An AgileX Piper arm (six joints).
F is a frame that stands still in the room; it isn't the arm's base.
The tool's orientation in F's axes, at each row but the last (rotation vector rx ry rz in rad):
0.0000 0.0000 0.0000
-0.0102 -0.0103 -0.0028
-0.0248 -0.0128 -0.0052
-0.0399 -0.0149 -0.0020
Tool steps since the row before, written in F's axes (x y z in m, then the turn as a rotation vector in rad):
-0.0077 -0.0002 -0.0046 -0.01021 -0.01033 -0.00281
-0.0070 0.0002 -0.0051 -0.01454 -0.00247 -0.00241
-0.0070 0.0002 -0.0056 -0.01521 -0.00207 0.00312
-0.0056 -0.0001 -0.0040 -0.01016 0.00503 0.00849
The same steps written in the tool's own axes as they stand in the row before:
-0.0077 -0.0002 -0.0046 -0.01021 -0.01033 -0.00281
-0.0071 0.0002 -0.0050 -0.01456 -0.00249 -0.00229
-0.0071 0.0003 -0.0055 -0.01516 -0.00223 0.00326
-0.0057 0.0000 -0.0039 -0.01004 0.00466 0.00883

